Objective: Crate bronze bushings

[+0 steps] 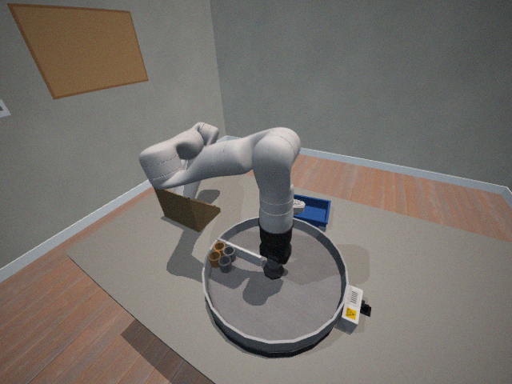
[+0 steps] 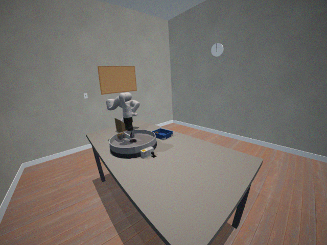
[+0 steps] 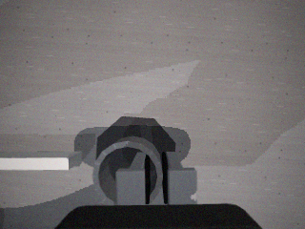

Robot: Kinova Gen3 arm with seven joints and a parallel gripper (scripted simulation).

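The round grey turning table is 80 mm below my hand and 20 mm behind it. Also, from my hand: blue crate 340 mm to the left, 100 mm below, 40 mm behind.
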